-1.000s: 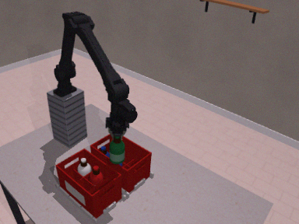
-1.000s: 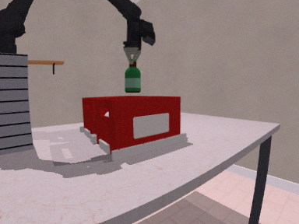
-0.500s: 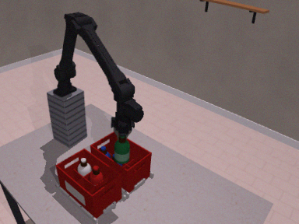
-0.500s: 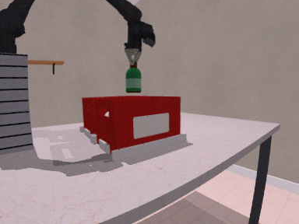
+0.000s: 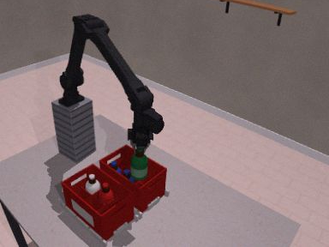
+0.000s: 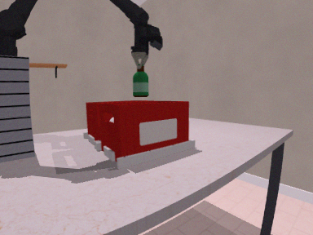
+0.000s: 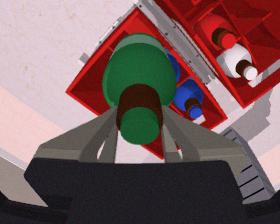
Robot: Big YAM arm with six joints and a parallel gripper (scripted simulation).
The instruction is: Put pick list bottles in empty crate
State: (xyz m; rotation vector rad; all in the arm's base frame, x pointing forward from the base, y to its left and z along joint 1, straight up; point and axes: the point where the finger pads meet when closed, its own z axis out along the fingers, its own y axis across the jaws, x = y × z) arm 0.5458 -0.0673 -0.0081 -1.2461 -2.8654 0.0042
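Right now my hand is 60 mm above the green-label bottle. Also, from my hand: blue bottle: 250 mm below, 170 mm behind, 10 mm to the left; then white-label bottle: 240 mm below, 180 mm behind, 120 mm to the right; then red-label bottle: 240 mm below, 120 mm to the right, 90 mm behind.
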